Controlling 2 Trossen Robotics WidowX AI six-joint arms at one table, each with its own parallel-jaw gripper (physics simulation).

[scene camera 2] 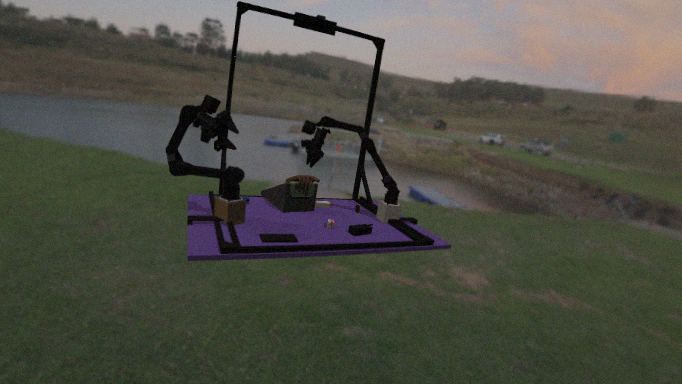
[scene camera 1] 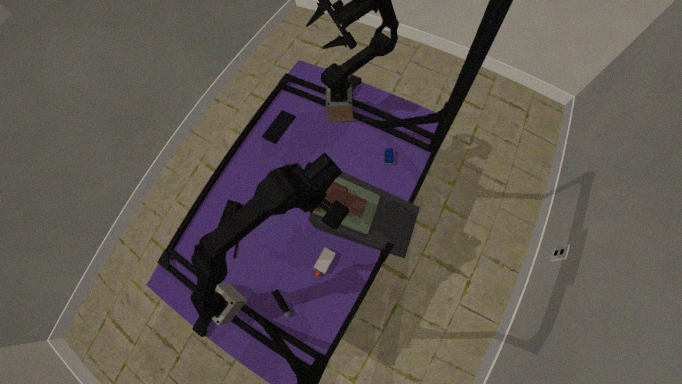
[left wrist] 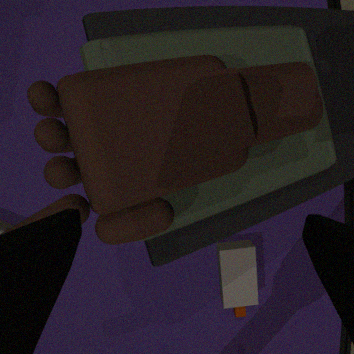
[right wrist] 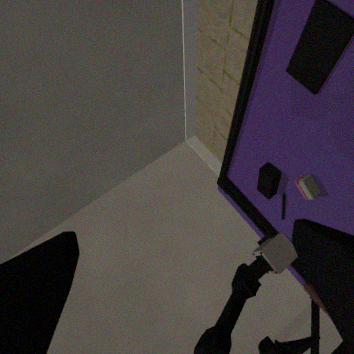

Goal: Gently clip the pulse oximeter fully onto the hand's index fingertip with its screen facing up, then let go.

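Where they show: left gripper, fingertip midpoint: (scene camera 2: 308,165) (scene camera 1: 321,200) (left wrist: 194,223) (right wrist: 333,353); right gripper, fingertip midpoint: (scene camera 2: 237,141) (scene camera 1: 314,37) (right wrist: 186,236); left arm's base at its link origin: (scene camera 2: 390,202) (scene camera 1: 216,304) (right wrist: 264,262); right arm's base at its link origin: (scene camera 2: 230,197) (scene camera 1: 339,94).
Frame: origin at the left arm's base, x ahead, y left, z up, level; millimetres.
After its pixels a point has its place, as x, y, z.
Observation:
A small white, grey and red block (scene camera 2: 330,223) @[389, 164, -79] (right wrist: 307,186) @[398, 141, -78], seemingly the pulse oximeter, lies on the purple table, away from the hand; its screen cannot be made out. The brown hand (scene camera 1: 355,202) @[537, -177, 57] (scene camera 2: 303,178) @[507, -27, 89] (left wrist: 150,120) @[512, -90, 88] rests palm-down on a green pad (left wrist: 190,42) @[576, -113, 39] on a dark wedge stand (scene camera 1: 400,225) @[585, -328, -61] (scene camera 2: 300,199) @[501, -60, -34]. Its index finger (left wrist: 67,203) is partly hidden by my gripper finger in the left wrist view. My left gripper (scene camera 2: 313,161) @[469, -113, 142] (left wrist: 194,223) @[469, -113, 142] is open and empty above the hand. My right gripper (scene camera 1: 316,36) @[857, 197, 270] (scene camera 2: 236,140) @[857, 197, 270] (right wrist: 186,236) @[857, 197, 270] is open and empty, high beyond the table edge.
A white box (scene camera 1: 325,260) @[340, -188, -77] (left wrist: 240,275) @[342, -188, -77] with an orange tip lies beside the stand. A black cylinder (scene camera 1: 281,302) @[131, -154, -81], blue block (scene camera 1: 389,155) @[788, -150, -73], flat black slab (scene camera 1: 278,127) @[651, 307, -97] (scene camera 2: 278,238) @[659, 326, -97] (right wrist: 320,52) @[659, 304, -97] and black box (scene camera 2: 360,229) @[262, 241, -75] (right wrist: 269,180) @[290, 209, -70] are on the table. Black rails border it.

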